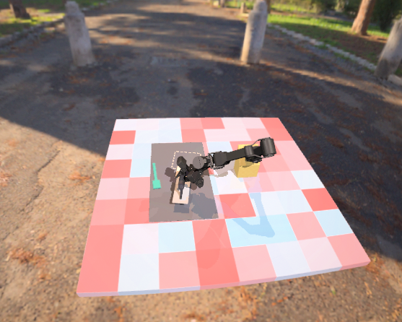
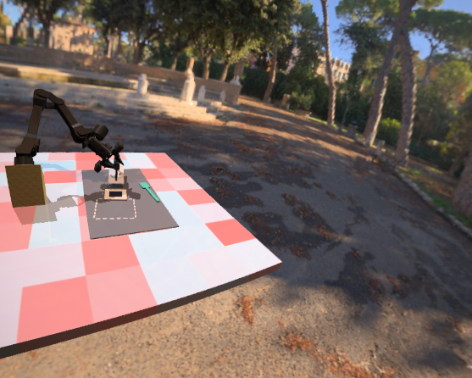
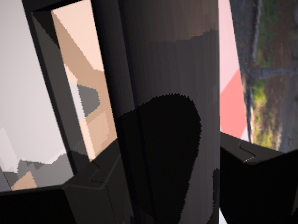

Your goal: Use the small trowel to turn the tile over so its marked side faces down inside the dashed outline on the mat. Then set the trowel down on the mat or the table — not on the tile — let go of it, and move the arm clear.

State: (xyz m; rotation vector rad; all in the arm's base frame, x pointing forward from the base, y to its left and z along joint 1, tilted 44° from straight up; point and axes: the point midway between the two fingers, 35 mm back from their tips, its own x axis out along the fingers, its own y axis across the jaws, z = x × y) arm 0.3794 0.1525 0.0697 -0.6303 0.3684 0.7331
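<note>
My gripper tip is 40 mm past the tan tile, 140 mm to the left of it and 80 mm above it. The rest, counted from my gripper tip: small trowel 20 mm behind, 10 mm below; then grey mat 10 mm behind, 130 mm to the right, 110 mm below; then green trowel-shaped tool 130 mm ahead, 100 mm to the right, 80 mm below.
</note>
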